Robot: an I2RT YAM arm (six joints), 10 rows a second.
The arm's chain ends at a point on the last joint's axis. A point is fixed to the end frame.
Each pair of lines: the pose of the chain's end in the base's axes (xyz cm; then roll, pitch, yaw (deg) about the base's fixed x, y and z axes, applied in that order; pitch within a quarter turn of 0, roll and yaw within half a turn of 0), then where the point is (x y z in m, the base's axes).
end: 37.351 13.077 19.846 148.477 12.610 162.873
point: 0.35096 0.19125 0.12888
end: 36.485 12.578 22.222 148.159 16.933 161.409
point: 0.34896 0.18545 0.15015
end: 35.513 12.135 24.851 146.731 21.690 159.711
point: 0.34678 0.18088 0.17507
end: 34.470 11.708 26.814 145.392 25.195 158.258
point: 0.34208 0.17655 0.19423
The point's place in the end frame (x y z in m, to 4 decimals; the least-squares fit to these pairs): 0.0536 0.0126 0.0773
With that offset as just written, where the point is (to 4 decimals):
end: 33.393 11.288 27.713 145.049 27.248 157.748
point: 0.3343 0.1717 0.2027
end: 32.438 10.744 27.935 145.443 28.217 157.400
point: 0.3263 0.1654 0.2042
